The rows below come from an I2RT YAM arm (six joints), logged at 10 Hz.
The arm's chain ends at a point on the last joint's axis. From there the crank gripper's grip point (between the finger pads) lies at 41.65 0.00 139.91 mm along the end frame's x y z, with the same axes.
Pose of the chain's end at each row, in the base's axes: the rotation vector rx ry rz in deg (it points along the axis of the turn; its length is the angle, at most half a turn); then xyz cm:
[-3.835 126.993 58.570 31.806 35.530 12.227]
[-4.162 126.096 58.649 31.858 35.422 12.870]
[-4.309 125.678 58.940 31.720 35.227 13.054]
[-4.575 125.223 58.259 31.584 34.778 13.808]
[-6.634 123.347 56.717 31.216 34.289 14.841]
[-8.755 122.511 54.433 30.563 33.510 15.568]
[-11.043 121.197 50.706 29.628 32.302 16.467]
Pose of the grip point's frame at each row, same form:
[-3.835 126.993 58.570 36.522 46.101 3.333]
[-4.162 126.096 58.649 36.702 46.034 4.094]
[-4.309 125.678 58.940 36.593 45.891 4.358]
[-4.575 125.223 58.259 36.599 45.368 5.103]
[-6.634 123.347 56.717 36.583 44.760 6.201]
[-8.755 122.511 54.433 36.178 43.731 6.788]
[-11.043 121.197 50.706 35.729 42.080 7.508]

